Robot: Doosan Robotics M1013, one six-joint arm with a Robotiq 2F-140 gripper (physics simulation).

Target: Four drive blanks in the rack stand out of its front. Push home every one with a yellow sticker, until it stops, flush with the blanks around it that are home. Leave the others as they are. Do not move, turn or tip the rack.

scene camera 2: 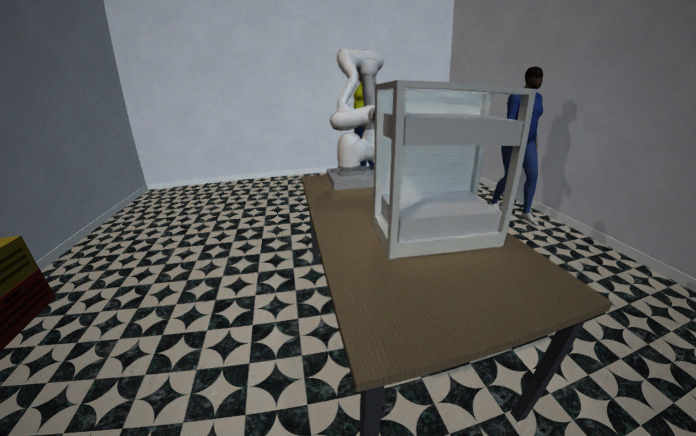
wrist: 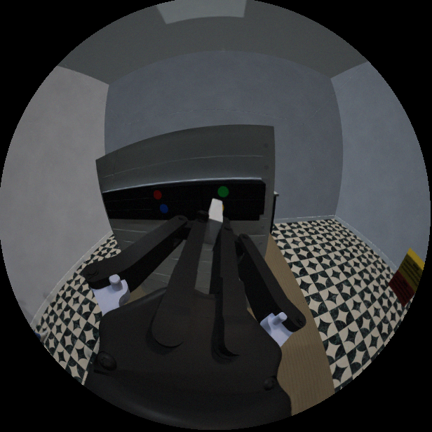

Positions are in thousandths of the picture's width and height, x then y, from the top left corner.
Labels:
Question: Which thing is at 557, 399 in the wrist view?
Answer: A rack.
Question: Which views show the rack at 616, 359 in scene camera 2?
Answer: Scene camera 2 and the wrist view: all of them.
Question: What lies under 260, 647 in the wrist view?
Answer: My gripper.

